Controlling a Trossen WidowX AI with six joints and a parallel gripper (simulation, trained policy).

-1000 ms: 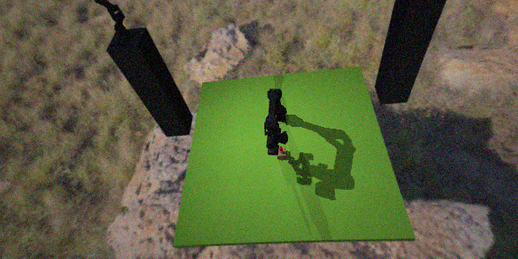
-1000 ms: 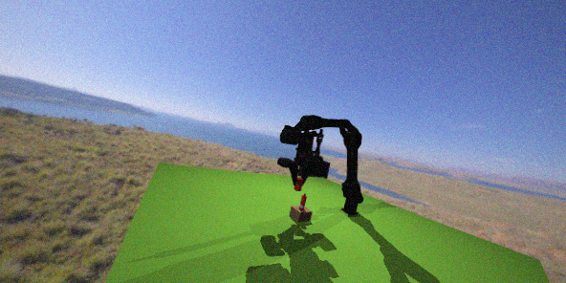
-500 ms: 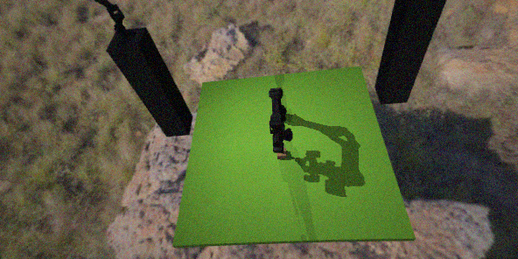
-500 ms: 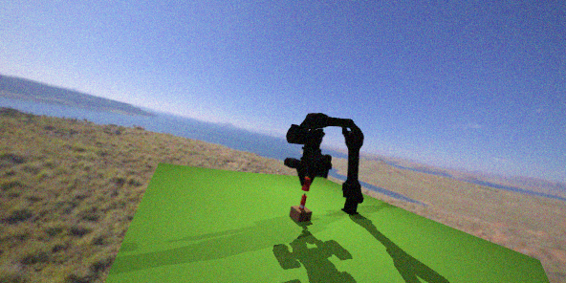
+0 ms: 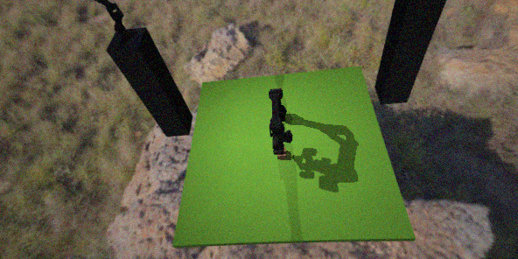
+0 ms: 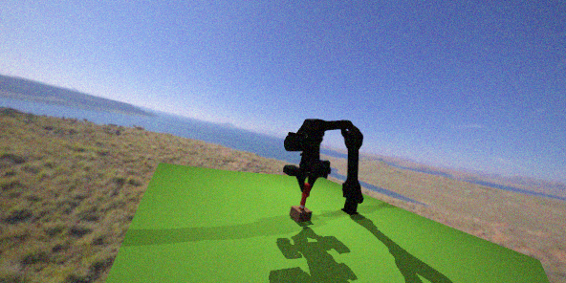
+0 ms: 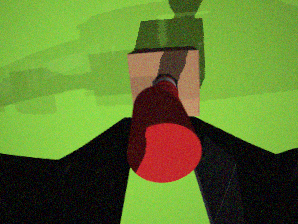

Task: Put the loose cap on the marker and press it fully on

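My gripper tip is 9 cm above the holder block. Round my gripper tip: red cap: 1 cm above.
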